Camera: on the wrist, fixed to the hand. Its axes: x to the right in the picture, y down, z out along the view.
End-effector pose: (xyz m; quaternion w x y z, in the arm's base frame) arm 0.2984 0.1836 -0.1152 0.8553 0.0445 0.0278 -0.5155
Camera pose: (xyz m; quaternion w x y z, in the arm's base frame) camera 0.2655 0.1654 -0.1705 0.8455 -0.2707 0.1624 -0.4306
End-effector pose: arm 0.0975 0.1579 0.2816 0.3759 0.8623 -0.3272 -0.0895
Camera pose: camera 0.1432 0.2058 0.2910 0.6370 0.6592 -0.3381 -0.2130
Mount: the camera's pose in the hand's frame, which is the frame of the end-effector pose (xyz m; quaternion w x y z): 0.0058 -0.0402 -0.0531 0.9376 -0.3409 -0.0433 0.0528
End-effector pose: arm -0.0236 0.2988 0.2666 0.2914 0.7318 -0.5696 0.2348
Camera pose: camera 0.0162 0.3389 0.3024 0.4856 0.5669 -0.6654 0.0097
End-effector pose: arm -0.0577 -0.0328 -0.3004 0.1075 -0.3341 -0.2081 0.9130
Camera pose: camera -0.0250 0.0213 -0.3222 0.0703 0.3213 0.4934 -0.8052
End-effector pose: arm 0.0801 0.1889 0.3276 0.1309 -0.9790 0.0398 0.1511
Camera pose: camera 0.1055 0.2131 0.3845 0.2173 0.9539 -0.0318 -0.2045
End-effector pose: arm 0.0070 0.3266 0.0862 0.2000 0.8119 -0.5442 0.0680
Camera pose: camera 0.0516 0.3560 0.1264 0.4372 0.6673 -0.5850 -0.1464
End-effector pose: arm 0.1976 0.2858 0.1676 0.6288 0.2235 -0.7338 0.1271
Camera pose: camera 0.2626 0.2748 0.1789 0.6273 -0.0380 -0.7704 -0.1075
